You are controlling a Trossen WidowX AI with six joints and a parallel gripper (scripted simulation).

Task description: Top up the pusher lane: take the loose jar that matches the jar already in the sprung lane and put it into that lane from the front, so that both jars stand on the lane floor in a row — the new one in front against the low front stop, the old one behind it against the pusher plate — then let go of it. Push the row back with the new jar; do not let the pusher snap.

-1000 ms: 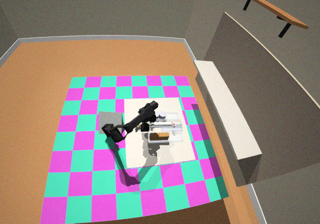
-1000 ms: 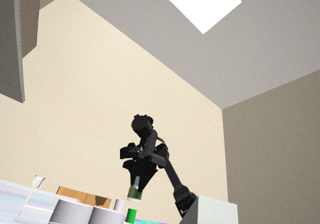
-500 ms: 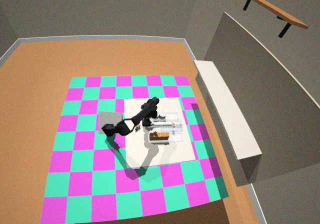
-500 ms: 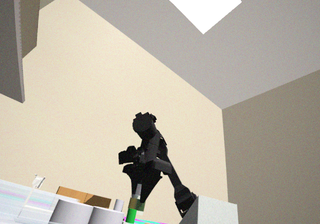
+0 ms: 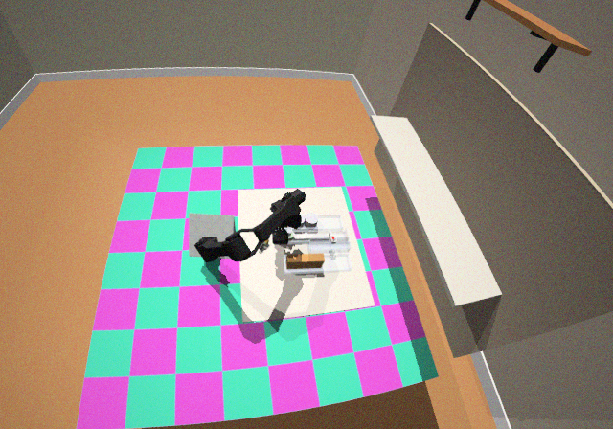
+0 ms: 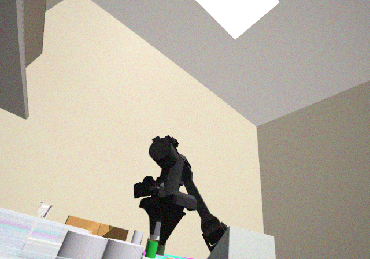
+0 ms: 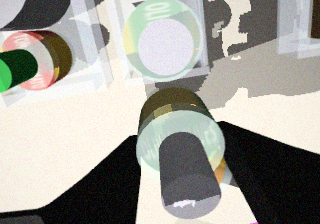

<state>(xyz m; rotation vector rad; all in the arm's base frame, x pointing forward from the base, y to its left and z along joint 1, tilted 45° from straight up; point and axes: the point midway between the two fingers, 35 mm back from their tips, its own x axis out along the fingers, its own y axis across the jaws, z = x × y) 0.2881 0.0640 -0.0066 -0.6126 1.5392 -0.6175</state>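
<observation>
Now: the clear lane rack 200 mm ahead of my gripper tip, 20 mm to the right of it and 40 mm below it.
</observation>
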